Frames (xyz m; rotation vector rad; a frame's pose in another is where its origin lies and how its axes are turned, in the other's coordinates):
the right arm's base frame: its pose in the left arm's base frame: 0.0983 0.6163 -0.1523 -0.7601 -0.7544 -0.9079
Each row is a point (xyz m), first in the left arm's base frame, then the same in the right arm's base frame.
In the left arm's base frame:
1: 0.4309 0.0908 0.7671
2: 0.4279 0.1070 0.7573
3: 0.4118 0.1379 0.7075
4: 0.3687 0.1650 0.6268
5: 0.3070 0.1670 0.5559
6: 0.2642 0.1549 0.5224
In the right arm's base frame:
1: 1.0997 -0.1454 -0.0387
2: 1.0841 -0.1391 -0.0297
3: 1.0243 -0.1285 -0.0260
4: 0.9296 -0.1357 -0.0350
5: 0.8452 -0.1719 -0.0551
6: 0.8049 -0.2064 -0.0722

